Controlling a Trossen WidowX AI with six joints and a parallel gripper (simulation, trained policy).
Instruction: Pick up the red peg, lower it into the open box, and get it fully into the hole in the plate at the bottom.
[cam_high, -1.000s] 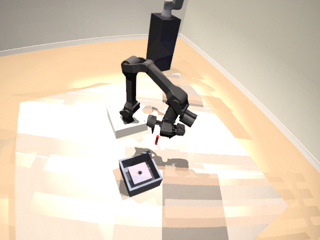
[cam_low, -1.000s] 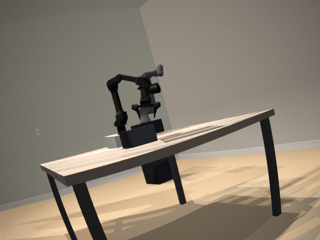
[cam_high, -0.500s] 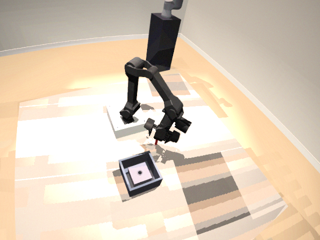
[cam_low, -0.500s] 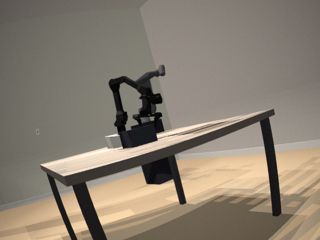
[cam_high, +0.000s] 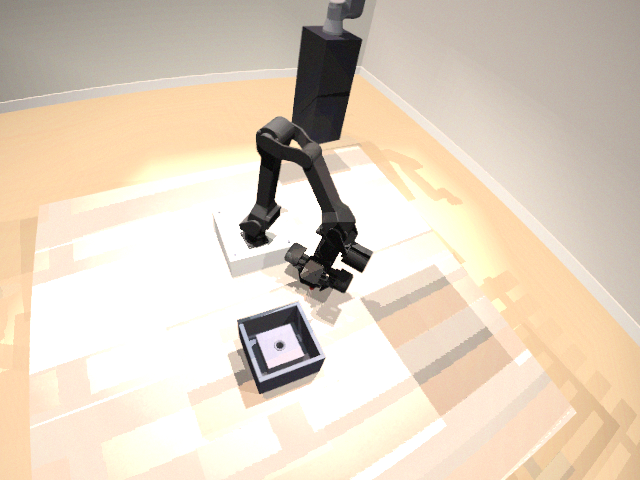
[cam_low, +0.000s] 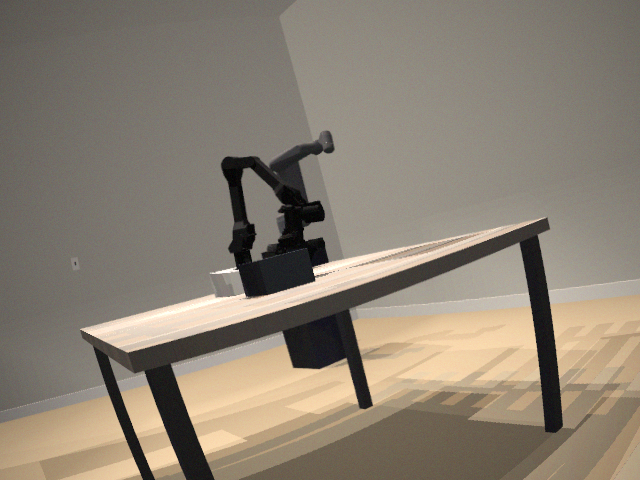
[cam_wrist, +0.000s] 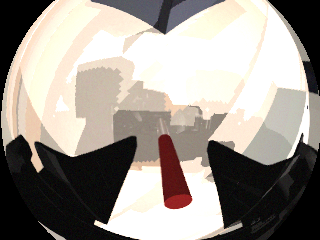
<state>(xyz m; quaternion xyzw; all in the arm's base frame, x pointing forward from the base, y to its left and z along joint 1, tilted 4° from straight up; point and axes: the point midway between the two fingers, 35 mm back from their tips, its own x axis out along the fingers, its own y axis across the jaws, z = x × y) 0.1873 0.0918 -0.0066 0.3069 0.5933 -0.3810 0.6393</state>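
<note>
Now: the grey plate 130 mm ahead of my gripper tip, 180 mm to the right of it and 20 mm above it. The rest, counted from my gripper tip: dark box: 130 mm ahead, 180 mm to the right; red peg: 10 mm to the left, 10 mm above.
</note>
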